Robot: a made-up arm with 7 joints. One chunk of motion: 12 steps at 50 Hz.
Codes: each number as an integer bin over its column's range. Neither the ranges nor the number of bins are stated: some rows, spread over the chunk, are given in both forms.
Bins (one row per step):
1: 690 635 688 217 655 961 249
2: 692 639 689 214 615 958 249
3: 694 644 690 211 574 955 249
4: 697 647 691 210 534 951 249
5: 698 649 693 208 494 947 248
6: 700 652 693 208 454 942 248
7: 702 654 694 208 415 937 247
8: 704 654 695 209 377 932 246
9: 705 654 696 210 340 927 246
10: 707 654 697 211 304 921 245
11: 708 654 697 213 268 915 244
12: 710 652 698 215 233 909 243
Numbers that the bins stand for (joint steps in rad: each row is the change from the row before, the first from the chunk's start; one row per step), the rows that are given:
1: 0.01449 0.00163 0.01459 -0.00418 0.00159 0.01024 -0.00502
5: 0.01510 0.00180 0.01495 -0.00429 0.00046 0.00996 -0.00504
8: 0.01556 0.00186 0.01509 -0.00428 -0.00036 0.00966 -0.00508
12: 0.01601 0.00183 0.01531 -0.00420 -0.00137 0.00920 -0.00514
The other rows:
2: 0.01464 0.00168 0.01466 -0.00422 0.00131 0.01018 -0.00502
3: 0.01480 0.00174 0.01473 -0.00425 0.00102 0.01012 -0.00502
4: 0.01503 0.00177 0.01480 -0.00427 0.00074 0.01004 -0.00502
6: 0.01525 0.00183 0.01495 -0.00429 0.00018 0.00986 -0.00504
7: 0.01541 0.00186 0.01502 -0.00429 -0.00009 0.00976 -0.00506
9: 0.01563 0.00186 0.01516 -0.00427 -0.00062 0.00956 -0.00508
10: 0.01579 0.00186 0.01523 -0.00425 -0.00087 0.00944 -0.00510
11: 0.01586 0.00186 0.01523 -0.00423 -0.00112 0.00932 -0.00512

